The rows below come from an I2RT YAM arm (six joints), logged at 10 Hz.
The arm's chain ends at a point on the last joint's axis. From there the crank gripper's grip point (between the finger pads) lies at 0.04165 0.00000 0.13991 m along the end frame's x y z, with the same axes.
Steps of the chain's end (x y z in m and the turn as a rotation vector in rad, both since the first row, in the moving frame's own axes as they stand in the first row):
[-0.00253, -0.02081, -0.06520, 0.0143, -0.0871, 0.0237]
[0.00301, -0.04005, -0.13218, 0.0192, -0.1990, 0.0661]
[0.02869, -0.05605, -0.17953, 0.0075, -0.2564, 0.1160]
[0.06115, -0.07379, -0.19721, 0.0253, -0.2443, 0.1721]
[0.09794, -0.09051, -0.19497, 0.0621, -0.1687, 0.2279]
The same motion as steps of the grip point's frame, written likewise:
[-0.01485, -0.02199, -0.06211, 0.0143, -0.0871, 0.0237]
[-0.02545, -0.04098, -0.12671, 0.0192, -0.1990, 0.0661]
[-0.00829, -0.05442, -0.17355, 0.0075, -0.2564, 0.1160]
[0.02594, -0.07326, -0.19129, 0.0253, -0.2443, 0.1721]
[0.07399, -0.09260, -0.18999, 0.0621, -0.1687, 0.2279]

